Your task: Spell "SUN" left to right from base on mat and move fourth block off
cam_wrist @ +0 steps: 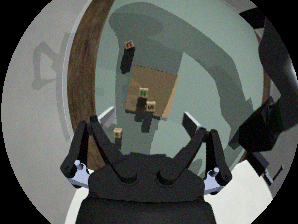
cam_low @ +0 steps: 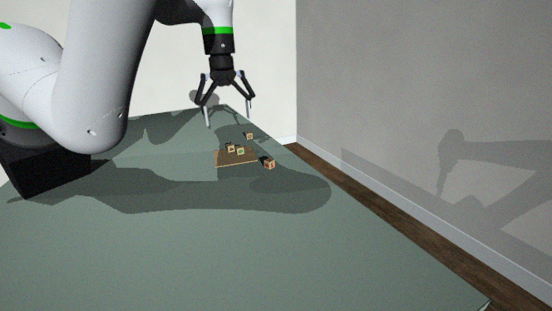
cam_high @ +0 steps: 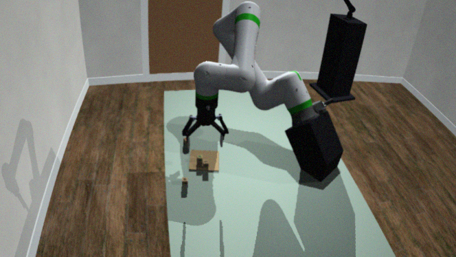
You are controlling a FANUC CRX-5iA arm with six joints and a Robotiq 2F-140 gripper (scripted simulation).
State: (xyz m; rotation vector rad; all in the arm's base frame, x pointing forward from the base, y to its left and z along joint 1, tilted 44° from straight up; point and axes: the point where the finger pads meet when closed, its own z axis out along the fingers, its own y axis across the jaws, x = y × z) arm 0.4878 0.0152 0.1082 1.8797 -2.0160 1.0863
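The tan mat is 12 cm below my hand, 3 cm to the right of it and 1 cm behind it.
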